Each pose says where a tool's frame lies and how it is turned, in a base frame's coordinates. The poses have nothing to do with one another.
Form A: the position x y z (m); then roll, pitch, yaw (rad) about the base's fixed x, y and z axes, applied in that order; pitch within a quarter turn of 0, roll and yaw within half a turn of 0.
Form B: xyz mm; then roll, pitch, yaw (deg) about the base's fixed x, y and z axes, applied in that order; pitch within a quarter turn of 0, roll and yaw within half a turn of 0. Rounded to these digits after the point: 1 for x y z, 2 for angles.
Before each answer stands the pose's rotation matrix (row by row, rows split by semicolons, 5 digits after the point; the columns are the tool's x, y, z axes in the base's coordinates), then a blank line. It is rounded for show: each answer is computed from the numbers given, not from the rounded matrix.
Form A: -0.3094, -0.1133, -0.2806, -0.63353, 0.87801, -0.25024
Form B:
0.61879 -0.24175 0.74743; -0.15816 0.89364 0.41998; -0.76947 -0.37810 0.51474

-309.4, -113.3, -280.6, -36.30, 50.31, -14.34
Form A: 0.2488, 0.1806, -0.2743, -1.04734, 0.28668, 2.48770
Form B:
-0.76133 -0.10968 -0.63902; 0.58346 -0.54573 -0.60146; -0.28277 -0.83075 0.47948

248.8, 180.6, -274.3, -60.01, 16.43, 142.53
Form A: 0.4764, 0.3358, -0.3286, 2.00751, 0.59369, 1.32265
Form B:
0.20358 0.53451 0.82028; 0.80349 0.38751 -0.45192; -0.55942 0.75109 -0.35059

476.4, 335.8, -328.6, 115.02, 34.02, 75.78
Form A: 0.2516, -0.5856, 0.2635, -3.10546, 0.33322, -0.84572
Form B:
0.62671 -0.75580 -0.18974; -0.70728 -0.65392 0.26861; -0.32709 -0.03414 -0.94438

251.6, -585.6, 263.5, -177.93, 19.09, -48.46
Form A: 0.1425, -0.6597, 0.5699, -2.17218, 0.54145, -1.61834
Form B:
-0.04073 -0.54495 0.83748; -0.85599 0.45137 0.25208; -0.51538 -0.70661 -0.48486

142.5, -659.7, 569.9, -124.46, 31.02, -92.72
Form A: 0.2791, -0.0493, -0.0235, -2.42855, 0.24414, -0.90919
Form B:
0.59617 -0.69393 0.40379; -0.76561 -0.33995 0.54615; -0.24172 -0.63474 -0.73395

279.1, -49.3, -23.5, -139.15, 13.99, -52.09
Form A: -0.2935, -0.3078, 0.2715, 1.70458, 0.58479, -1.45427
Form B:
0.09694 -0.06887 -0.99290; -0.82817 -0.55889 -0.04209; -0.55202 0.82638 -0.11122

-293.5, -307.8, 271.5, 97.67, 33.51, -83.32
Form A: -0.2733, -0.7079, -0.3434, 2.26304, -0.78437, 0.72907
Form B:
0.52790 0.01965 0.84908; 0.47154 -0.83827 -0.27377; 0.70638 0.54490 -0.45179

-273.3, -707.9, -343.4, 129.66, -44.94, 41.77
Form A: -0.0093, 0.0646, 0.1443, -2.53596, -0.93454, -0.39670
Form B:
0.54804 0.10467 0.82987; -0.22958 -0.93521 0.26957; 0.80433 -0.33826 -0.48851

-9.3, 64.6, 144.3, -145.30, -53.55, -22.73
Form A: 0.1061, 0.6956, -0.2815, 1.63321, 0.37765, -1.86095
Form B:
-0.26594 -0.16506 -0.94975; -0.89068 -0.33479 0.30758; -0.36874 0.92772 -0.05798

106.1, 695.6, -281.5, 93.58, 21.64, -106.62
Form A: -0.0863, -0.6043, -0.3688, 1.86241, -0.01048, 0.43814
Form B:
0.90549 0.11288 0.40907; 0.42423 -0.26460 -0.86603; 0.01048 0.95773 -0.28748

-86.3, -604.3, -368.8, 106.71, -0.60, 25.10
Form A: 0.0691, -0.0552, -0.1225, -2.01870, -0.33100, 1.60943
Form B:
-0.03653 0.42144 -0.90612; 0.94501 0.30944 0.10583; 0.32499 -0.85243 -0.40957

69.1, -55.2, -122.5, -115.66, -18.96, 92.21
